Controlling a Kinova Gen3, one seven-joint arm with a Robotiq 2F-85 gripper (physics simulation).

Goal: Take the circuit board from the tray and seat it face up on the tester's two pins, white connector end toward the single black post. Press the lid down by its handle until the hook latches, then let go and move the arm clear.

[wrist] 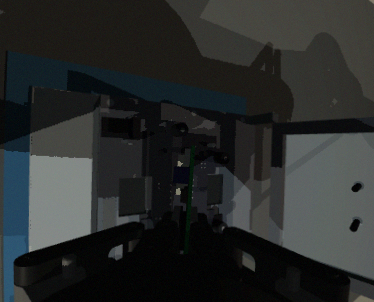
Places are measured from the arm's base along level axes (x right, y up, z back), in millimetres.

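Where they show: gripper, fingertip midpoint: (185, 218).
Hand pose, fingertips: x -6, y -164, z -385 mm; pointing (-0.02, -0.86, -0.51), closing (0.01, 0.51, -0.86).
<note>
Each offset is from my fingertips to the top centre of the thing. "spot": to the spot under its first point.
The circuit board @[dz +21, dx -1, dy +64 mm] (190, 200) shows as a thin green strip, seen nearly edge-on and standing upright in the view. A dark blue part @[spot: dz +33, dx -41, dy +51 mm] (181, 175) and small white parts show on its left side. My gripper (185, 218) is shut on the board's lower end in the view. The tester @[spot: dz +88, dx +1, dy -98 mm] (60, 200) lies beyond the board, with a grey body and dark fittings. A dark round post @[dz -7, dx -72, dy -22 mm] (179, 128) shows above the board's top end. Deep shadow hides the pins and much of the tester's middle. I cannot tell which part is the hook.
A blue base (17, 190) borders the tester at the left and top. A pale panel @[spot: dz -131, dx -10, dy +35 mm] (320, 200) with two short black pegs stands at the right. Dark gripper linkages cover the lower part of the view.
</note>
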